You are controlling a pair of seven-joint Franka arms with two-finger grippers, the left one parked.
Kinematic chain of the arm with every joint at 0, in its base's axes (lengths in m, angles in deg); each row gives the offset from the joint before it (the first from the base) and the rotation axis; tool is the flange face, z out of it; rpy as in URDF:
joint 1: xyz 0 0 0.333 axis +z
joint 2: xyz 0 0 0 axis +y
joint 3: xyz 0 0 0.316 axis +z
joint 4: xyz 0.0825 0 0 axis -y
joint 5: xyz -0.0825 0 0.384 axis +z
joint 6: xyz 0 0 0 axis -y
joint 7: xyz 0.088 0 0 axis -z
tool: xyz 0 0 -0.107 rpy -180 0 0
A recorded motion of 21 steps. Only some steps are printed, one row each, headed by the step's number.
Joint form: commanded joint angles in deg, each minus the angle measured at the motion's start. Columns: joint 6, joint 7, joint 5, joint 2, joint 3, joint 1, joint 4.
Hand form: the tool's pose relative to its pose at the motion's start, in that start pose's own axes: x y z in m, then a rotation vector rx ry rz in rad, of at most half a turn. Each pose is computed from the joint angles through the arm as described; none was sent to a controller.
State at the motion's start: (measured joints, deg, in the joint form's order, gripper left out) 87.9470 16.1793 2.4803 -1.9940 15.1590 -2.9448 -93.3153
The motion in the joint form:
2: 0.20 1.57 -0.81 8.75 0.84 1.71 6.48
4: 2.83 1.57 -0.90 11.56 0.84 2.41 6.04
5: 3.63 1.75 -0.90 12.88 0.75 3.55 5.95
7: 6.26 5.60 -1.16 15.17 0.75 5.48 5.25
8: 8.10 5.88 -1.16 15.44 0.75 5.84 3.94
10: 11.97 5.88 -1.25 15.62 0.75 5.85 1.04
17: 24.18 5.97 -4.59 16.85 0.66 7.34 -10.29
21: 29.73 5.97 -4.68 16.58 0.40 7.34 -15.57
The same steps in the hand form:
2: 0.0410 -0.0242 0.0272 0.0136 -0.0381 -0.0167
4: 0.0567 -0.0325 0.0544 0.0210 -0.0506 -0.0266
5: 0.0604 -0.0436 0.0675 0.0217 -0.0624 -0.0407
7: 0.0668 -0.0644 0.0934 0.0203 -0.0707 -0.0049
8: 0.0678 -0.0688 0.1045 0.0223 -0.0670 -0.0053
10: 0.0706 -0.0699 0.1249 0.0267 -0.0538 -0.0042
17: 0.0626 -0.0791 0.2140 -0.0231 -0.0400 -0.0448
21: 0.0546 -0.0744 0.2459 -0.0213 -0.0308 -0.0442

